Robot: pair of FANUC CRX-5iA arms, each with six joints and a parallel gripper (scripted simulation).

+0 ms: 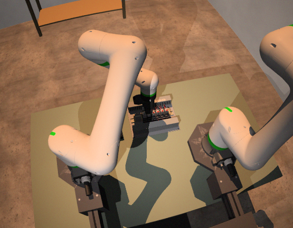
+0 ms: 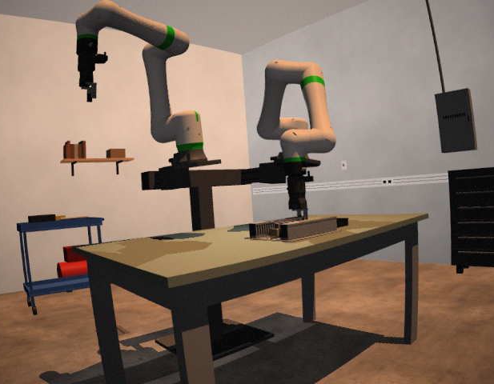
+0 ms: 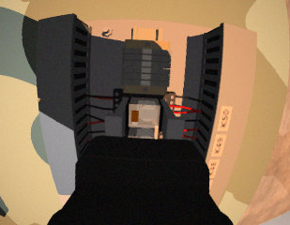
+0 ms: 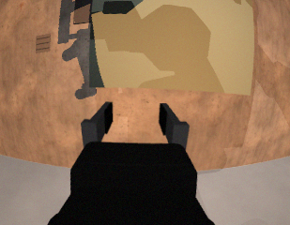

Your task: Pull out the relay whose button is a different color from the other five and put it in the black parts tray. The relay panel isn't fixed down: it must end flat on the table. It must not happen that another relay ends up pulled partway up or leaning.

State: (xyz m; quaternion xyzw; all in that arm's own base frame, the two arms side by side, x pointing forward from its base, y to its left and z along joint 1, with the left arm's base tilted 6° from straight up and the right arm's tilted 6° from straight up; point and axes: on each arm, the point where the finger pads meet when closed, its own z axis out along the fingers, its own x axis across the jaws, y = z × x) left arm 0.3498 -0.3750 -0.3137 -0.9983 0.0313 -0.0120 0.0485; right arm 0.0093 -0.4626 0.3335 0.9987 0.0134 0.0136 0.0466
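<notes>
Now: left hand 10 mm short of the relay panel, 60 mm to the left of it and 30 mm above it. Round my left hand: black parts tray: 60 mm behind, 220 mm to the left, 40 mm below.
</notes>
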